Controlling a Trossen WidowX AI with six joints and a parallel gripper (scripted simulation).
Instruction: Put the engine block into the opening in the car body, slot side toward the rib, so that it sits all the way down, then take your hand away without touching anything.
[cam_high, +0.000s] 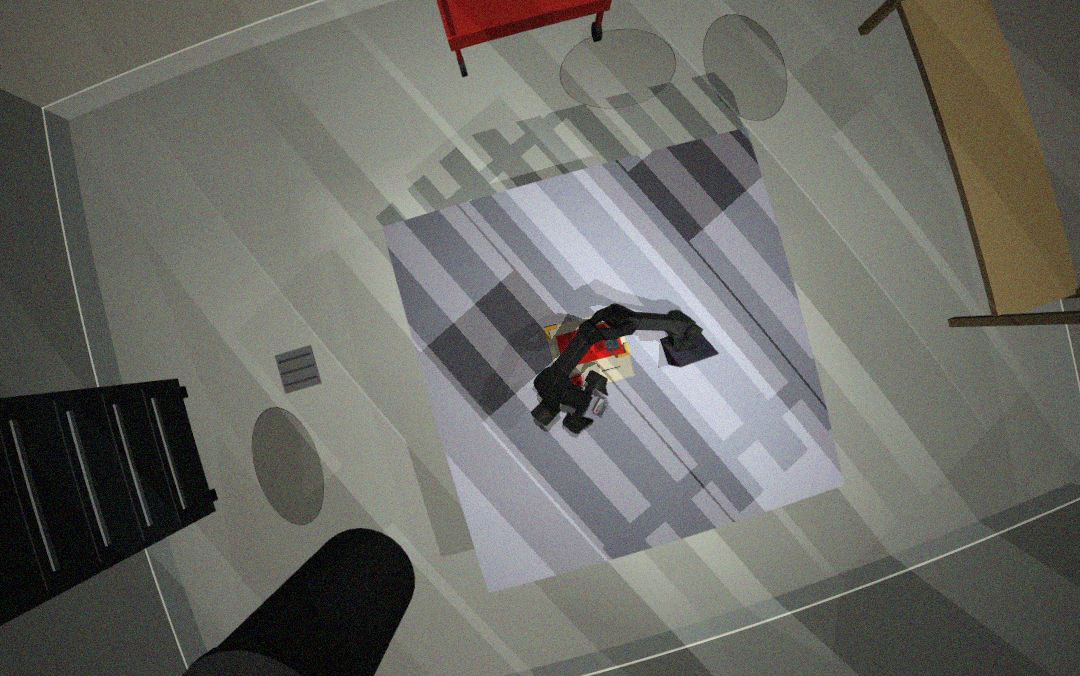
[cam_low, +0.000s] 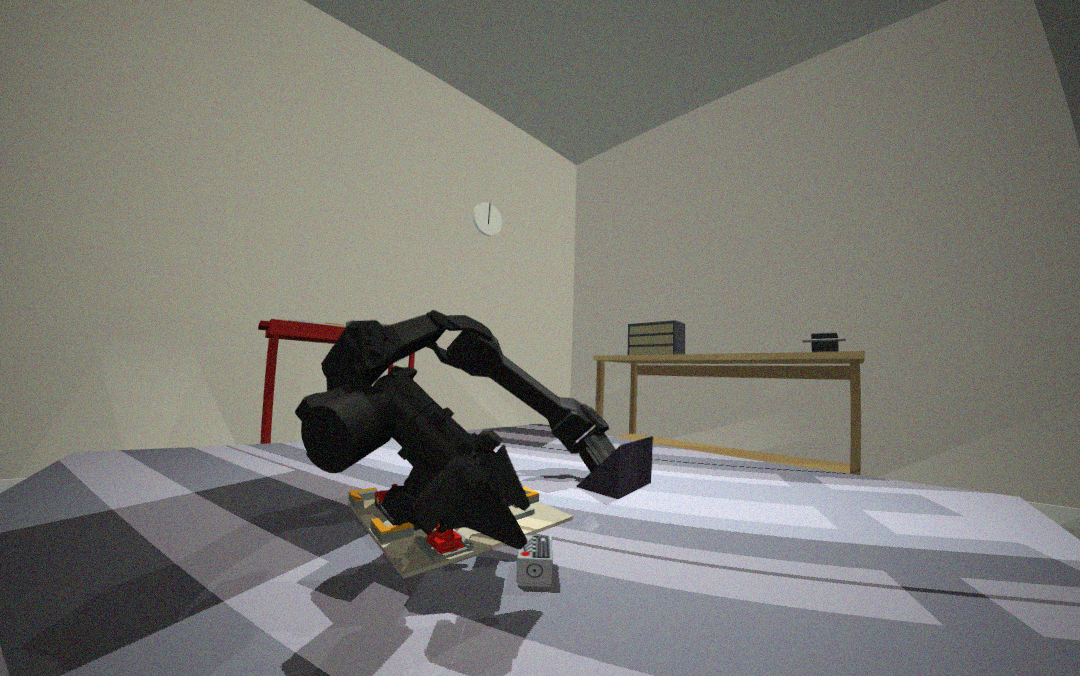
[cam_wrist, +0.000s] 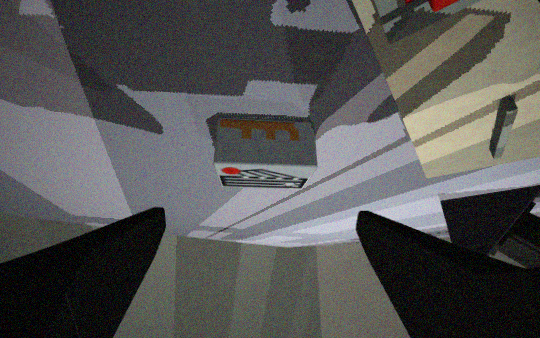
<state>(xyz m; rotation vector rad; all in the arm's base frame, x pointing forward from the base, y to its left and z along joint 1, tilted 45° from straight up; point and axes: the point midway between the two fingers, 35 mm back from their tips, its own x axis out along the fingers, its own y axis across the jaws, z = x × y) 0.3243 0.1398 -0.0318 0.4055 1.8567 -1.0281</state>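
Now: the engine block 4 cm below my gripper tip, 1 cm to the left of it and 1 cm behind it. From my gripper tip the other things lie so: black upright peg: 9 cm to the right, 5 cm ahead, 2 cm below.
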